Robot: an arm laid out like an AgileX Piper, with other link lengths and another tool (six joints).
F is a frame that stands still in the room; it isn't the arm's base.
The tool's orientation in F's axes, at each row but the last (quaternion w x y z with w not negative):
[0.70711 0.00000 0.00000 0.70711]
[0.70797 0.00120 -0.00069 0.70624]
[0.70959 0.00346 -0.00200 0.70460]
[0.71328 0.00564 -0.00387 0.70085]
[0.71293 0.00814 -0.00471 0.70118]
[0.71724 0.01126 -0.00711 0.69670]
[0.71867 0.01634 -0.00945 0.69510]
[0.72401 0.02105 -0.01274 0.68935]
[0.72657 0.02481 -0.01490 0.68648]
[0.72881 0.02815 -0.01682 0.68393]
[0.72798 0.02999 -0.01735 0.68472]
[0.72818 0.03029 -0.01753 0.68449]
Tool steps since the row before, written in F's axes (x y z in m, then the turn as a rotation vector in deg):
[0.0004 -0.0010 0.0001 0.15 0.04 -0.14]
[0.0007 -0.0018 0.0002 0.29 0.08 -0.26]
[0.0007 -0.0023 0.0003 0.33 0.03 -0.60]
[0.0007 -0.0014 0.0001 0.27 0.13 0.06]
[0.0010 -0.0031 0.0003 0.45 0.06 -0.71]
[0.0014 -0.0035 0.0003 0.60 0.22 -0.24]
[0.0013 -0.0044 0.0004 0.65 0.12 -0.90]
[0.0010 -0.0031 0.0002 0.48 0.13 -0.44]
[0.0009 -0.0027 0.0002 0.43 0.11 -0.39]
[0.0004 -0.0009 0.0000 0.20 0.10 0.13]
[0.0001 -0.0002 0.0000 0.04 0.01 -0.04]
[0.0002 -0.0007 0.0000 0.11 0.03 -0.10]
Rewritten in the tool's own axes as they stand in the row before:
[-0.0010 -0.0004 0.0001 0.04 -0.15 -0.14]
[-0.0018 -0.0007 0.0002 0.08 -0.29 -0.26]
[-0.0023 -0.0007 0.0003 0.03 -0.33 -0.60]
[-0.0014 -0.0007 0.0001 0.14 -0.27 0.06]
[-0.0031 -0.0010 0.0004 0.05 -0.45 -0.71]
[-0.0034 -0.0015 0.0004 0.23 -0.59 -0.24]
[-0.0043 -0.0014 0.0006 0.11 -0.65 -0.90]
[-0.0030 -0.0011 0.0004 0.13 -0.48 -0.44]
[-0.0026 -0.0010 0.0004 0.11 -0.43 -0.39]
[-0.0009 -0.0005 0.0001 0.12 -0.19 0.13]
[-0.0002 -0.0001 0.0000 0.01 -0.04 -0.04]
[-0.0007 -0.0002 0.0001 0.03 -0.11 -0.10]

